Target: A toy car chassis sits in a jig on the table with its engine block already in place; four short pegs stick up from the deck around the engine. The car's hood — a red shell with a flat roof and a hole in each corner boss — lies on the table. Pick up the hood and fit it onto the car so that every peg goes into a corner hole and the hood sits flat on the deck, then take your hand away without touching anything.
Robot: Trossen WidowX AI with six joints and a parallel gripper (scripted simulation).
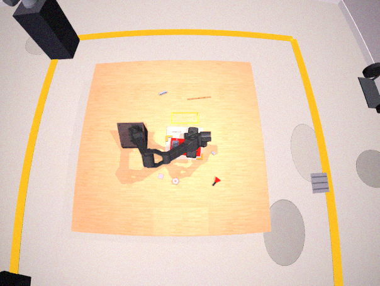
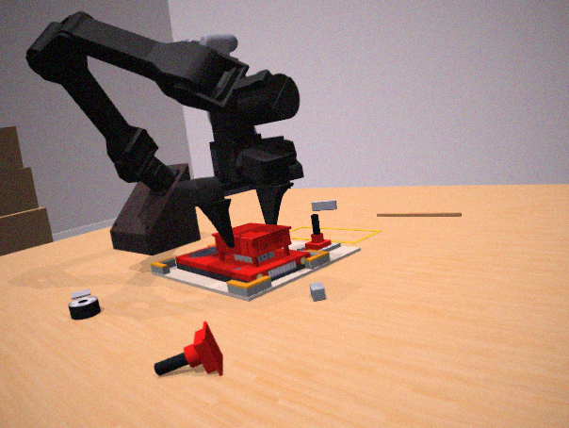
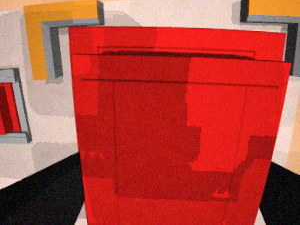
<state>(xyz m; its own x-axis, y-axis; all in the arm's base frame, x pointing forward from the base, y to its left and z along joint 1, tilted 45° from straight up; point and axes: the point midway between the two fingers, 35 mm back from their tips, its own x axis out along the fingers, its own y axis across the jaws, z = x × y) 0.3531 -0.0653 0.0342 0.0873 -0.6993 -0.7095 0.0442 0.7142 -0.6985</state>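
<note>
Now: the red hood 10 mm above my gripper tip. Also, from my gripper tip: grey engine block 30 mm below; then thin rod 380 mm to the left, 50 mm below, 40 mm ahead; then black wheel 220 mm to the right, 100 mm behind, 40 mm below.
</note>
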